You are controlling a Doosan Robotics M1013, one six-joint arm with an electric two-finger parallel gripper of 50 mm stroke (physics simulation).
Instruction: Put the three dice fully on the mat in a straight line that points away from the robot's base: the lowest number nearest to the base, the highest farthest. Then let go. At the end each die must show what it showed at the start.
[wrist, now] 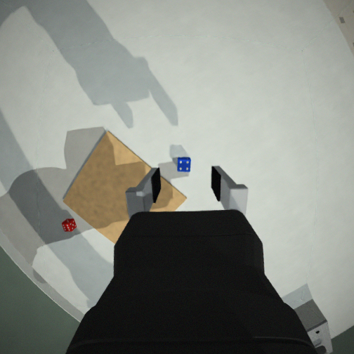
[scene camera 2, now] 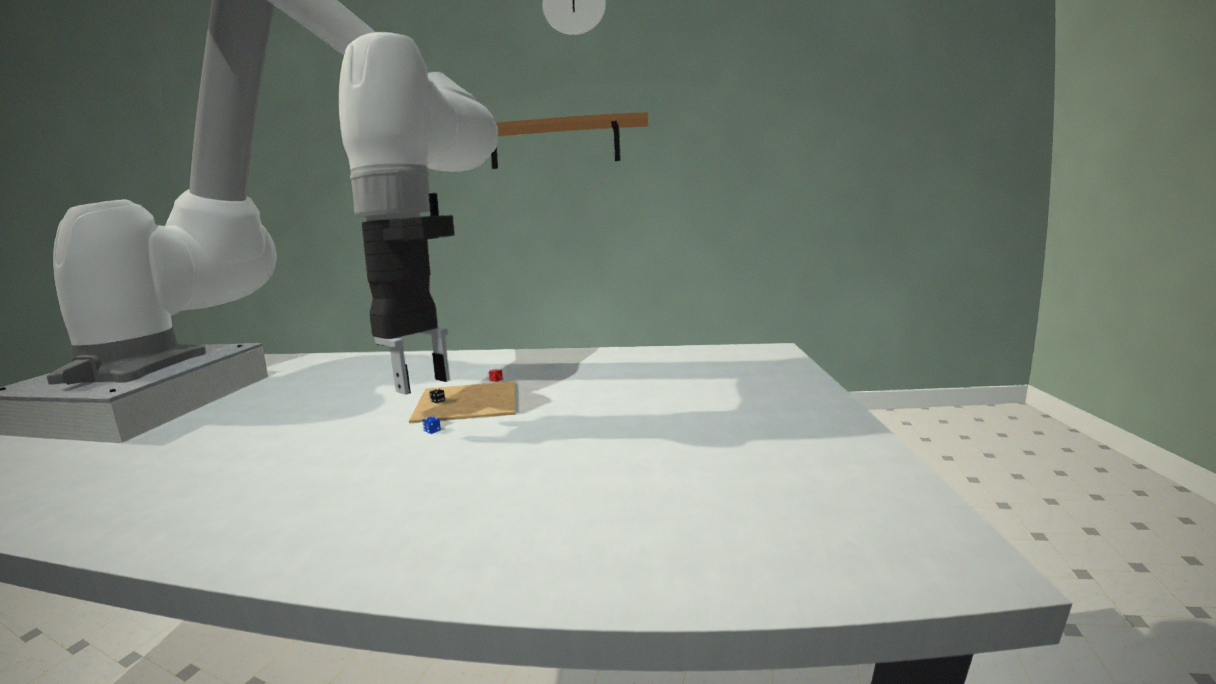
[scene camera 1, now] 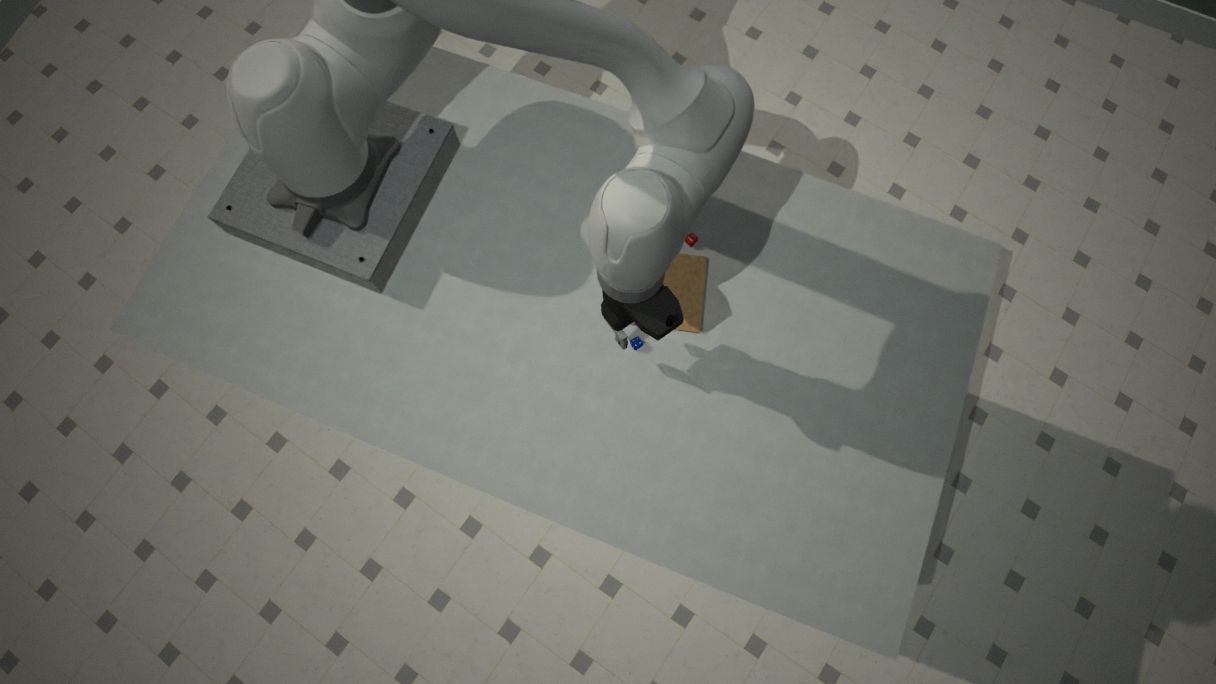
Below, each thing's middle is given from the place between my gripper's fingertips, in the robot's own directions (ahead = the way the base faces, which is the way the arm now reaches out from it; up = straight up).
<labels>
I see the tan mat (scene camera 2: pixel 491 399) 110 mm to the left of my hand, 60 mm below it and 20 mm ahead of it.
</labels>
